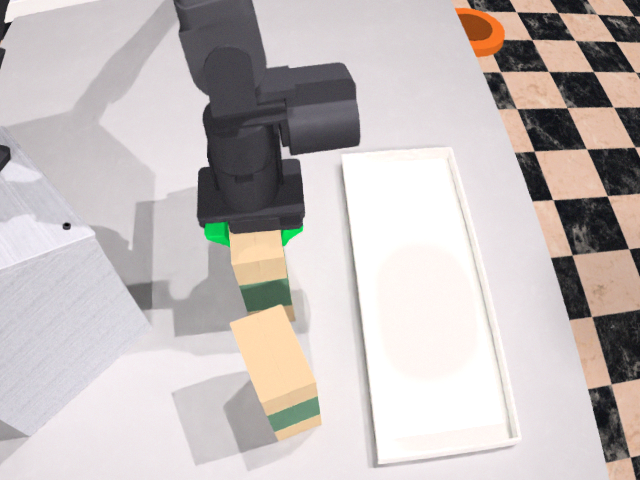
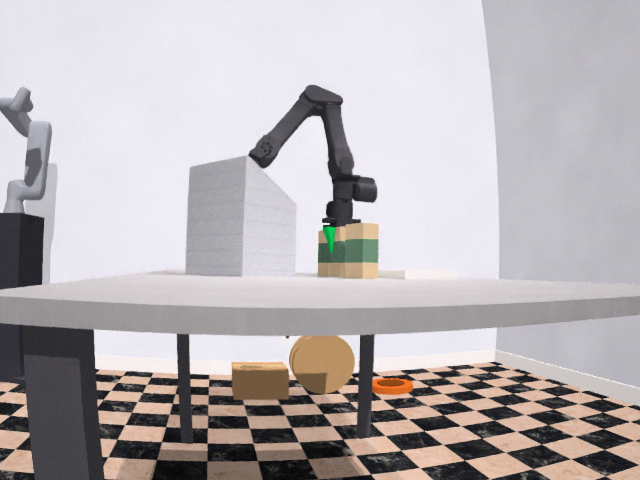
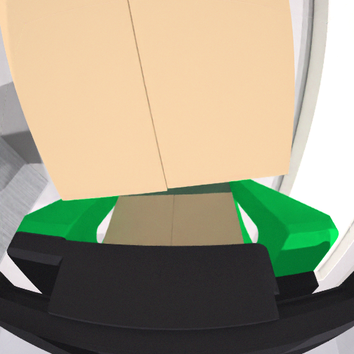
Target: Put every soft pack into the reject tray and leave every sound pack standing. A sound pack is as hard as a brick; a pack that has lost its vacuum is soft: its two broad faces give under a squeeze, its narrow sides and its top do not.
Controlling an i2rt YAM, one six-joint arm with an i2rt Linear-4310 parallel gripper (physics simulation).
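Places are measured from the arm's base along level axes (x ahead, y left, z up), in metres.
Pixels of known places: arm's base, link origin: (image 2: 242, 185).
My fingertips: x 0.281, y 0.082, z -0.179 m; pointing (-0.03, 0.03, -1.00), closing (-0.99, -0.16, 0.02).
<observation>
For each thing: its top centre in the pictures, then the offset to it from my fingertips. Level surfaces: height alone.
- tan pack with a green band, top centre: (image 1: 253, 226) (image 2: 343, 227) dy -0.027, dx +0.007, dz +0.072 m
- front pack, top centre: (image 1: 271, 351) (image 2: 362, 224) dy -0.157, dx +0.038, dz +0.072 m
- white reject tray, top centre: (image 1: 424, 280) (image 2: 402, 270) dy -0.014, dx +0.184, dz -0.046 m
- table, surface height: dz -0.068 m
My gripper (image 1: 254, 236) (image 2: 333, 241) (image 3: 176, 174) points down with its green fingers shut on the rear pack, one at each broad face. This tan pack with a green band (image 1: 261, 271) (image 2: 336, 268) (image 3: 172, 230) stands upright on the table; its far part is hidden under the gripper. Whether its faces are pressed in cannot be told. The front pack (image 1: 276, 356) (image 2: 361, 250) (image 3: 165, 100) stands upright, slightly turned, just in front of it, with no finger on it. The white reject tray (image 1: 480, 273) (image 2: 423, 274) (image 3: 316, 65) lies to the right, with no pack in it.
A large grey block (image 1: 62, 310) (image 2: 217, 222) stands on the table (image 1: 330, 449) (image 2: 320, 294) to the left of the packs. On the floor are an orange ring (image 1: 497, 43) (image 2: 405, 386), a brown box (image 2: 260, 383) and a tan round object (image 2: 330, 356).
</observation>
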